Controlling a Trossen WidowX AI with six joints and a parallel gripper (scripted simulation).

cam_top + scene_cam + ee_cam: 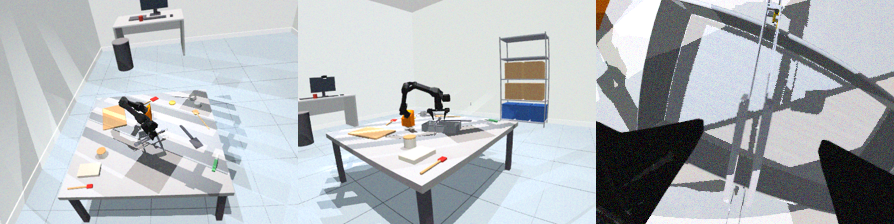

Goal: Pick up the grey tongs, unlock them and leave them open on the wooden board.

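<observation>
Right now the roasting tin is 50 mm below my gripper tip, 20 mm ahead of it and 10 mm to the left of it. From my gripper tip the other things lie so: jar (410 mm to the right, 150 mm ahead, 50 mm below); yellow lock piece (60 mm to the left, 50 mm behind, 10 mm below); dark spatula (350 mm to the left, 80 mm below, 80 mm behind).
</observation>
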